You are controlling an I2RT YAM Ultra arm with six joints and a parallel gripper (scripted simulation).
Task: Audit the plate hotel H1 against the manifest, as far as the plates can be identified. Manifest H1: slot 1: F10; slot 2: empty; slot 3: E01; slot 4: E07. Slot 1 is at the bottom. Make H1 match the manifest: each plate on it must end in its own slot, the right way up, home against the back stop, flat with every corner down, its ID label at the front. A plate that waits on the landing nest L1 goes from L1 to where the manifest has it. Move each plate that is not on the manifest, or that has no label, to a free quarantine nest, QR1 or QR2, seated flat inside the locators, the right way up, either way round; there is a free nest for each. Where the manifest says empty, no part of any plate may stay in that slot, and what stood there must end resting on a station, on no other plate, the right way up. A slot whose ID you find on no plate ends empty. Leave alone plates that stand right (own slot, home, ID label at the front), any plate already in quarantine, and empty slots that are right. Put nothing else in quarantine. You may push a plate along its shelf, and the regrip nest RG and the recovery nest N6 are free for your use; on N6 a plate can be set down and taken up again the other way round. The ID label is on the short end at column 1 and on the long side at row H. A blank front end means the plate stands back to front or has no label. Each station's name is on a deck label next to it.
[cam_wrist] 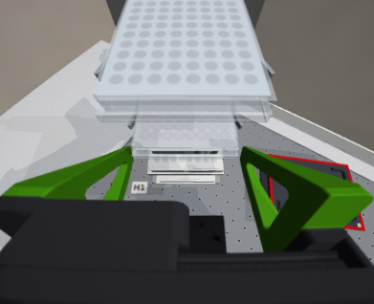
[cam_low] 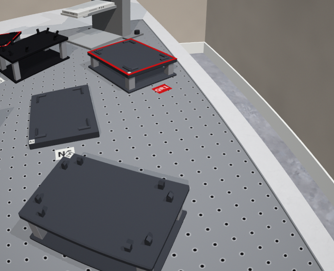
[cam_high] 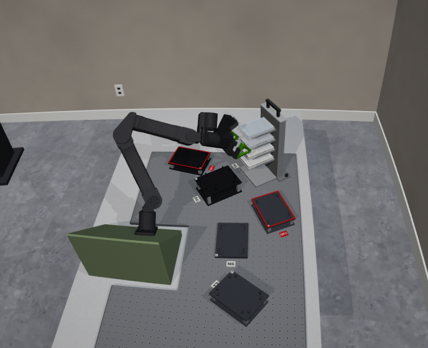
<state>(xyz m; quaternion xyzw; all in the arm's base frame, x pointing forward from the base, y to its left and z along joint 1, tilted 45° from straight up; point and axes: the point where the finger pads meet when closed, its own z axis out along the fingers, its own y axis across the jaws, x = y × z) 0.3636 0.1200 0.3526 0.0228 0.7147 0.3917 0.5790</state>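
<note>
Now: the clear well plate 6 cm ahead of my hand and 3 cm to the left of it. Round my hand: plate hotel H1: 13 cm ahead, 6 cm to the left, 5 cm below; then H1 deck label: 3 cm behind, 10 cm to the left, 20 cm below; then black regrip nest RG: 11 cm behind, 5 cm to the right, 15 cm below.
</note>
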